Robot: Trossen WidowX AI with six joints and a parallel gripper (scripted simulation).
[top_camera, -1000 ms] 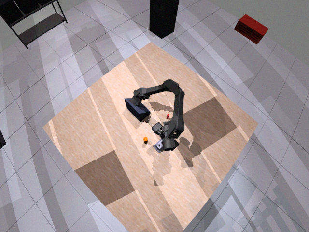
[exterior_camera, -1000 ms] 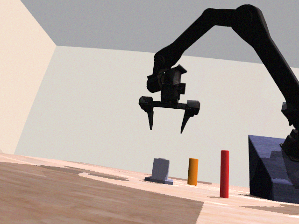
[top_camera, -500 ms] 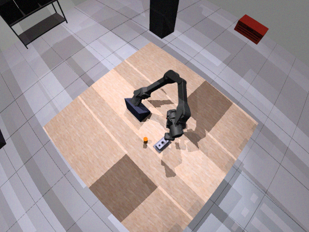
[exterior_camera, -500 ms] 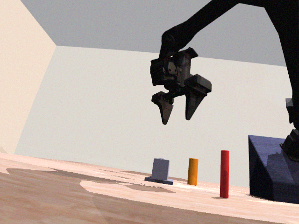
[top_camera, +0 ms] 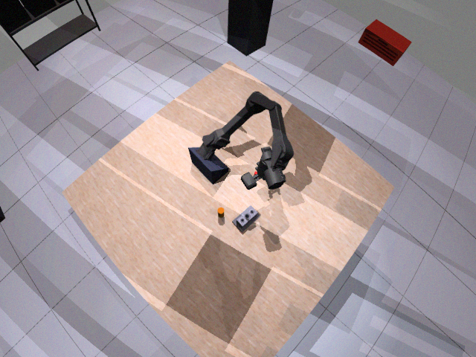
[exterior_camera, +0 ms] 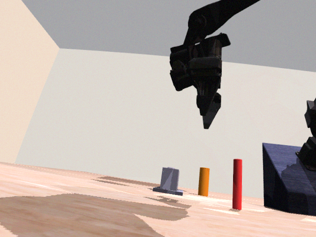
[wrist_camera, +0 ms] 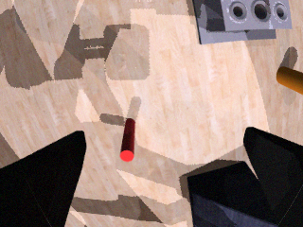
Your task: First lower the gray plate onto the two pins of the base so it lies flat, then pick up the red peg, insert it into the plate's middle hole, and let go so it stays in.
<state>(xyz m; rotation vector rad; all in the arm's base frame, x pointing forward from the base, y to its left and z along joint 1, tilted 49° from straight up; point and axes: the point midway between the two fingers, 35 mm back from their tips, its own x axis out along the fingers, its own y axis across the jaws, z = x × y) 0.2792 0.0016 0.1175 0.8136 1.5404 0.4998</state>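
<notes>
My gripper tip is 120 mm above the red peg, 60 mm past it and 40 mm to the right of it. Also, from my gripper tip: orange cylinder 200 mm to the right, 120 mm below, 30 mm behind; dark base 150 mm below, 130 mm to the right, 60 mm ahead; gray plate 130 mm to the right, 110 mm below, 60 mm ahead.
</notes>
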